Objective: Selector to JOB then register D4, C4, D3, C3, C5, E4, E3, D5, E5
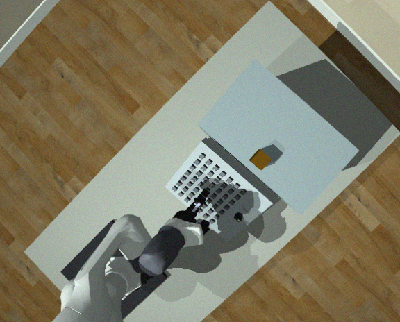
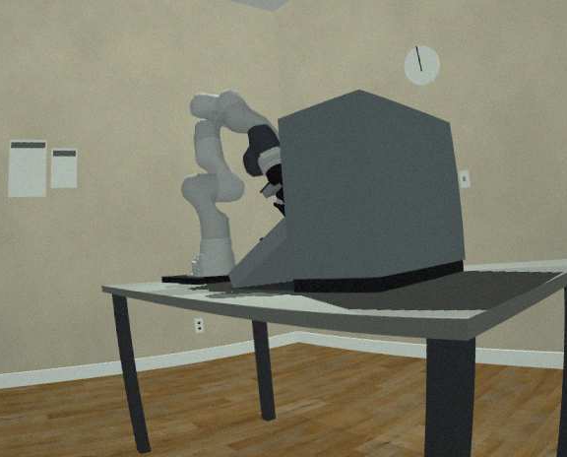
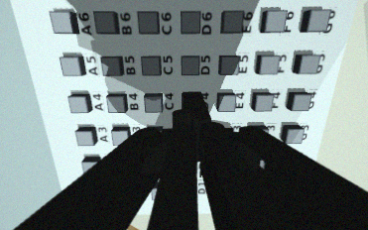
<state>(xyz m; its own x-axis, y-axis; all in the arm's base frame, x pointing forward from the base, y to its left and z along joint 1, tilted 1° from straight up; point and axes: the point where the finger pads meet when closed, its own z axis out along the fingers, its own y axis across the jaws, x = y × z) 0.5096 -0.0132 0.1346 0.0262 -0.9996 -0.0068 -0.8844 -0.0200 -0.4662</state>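
Now: the key D4 20 mm ahead of my hand and 40 mm below it. Round my hand: D5 key: 20 mm ahead, 30 mm to the right, 40 mm below; E3 key: 10 mm behind, 30 mm to the left, 60 mm below; key C5: 50 mm ahead, 30 mm to the right, 20 mm below.
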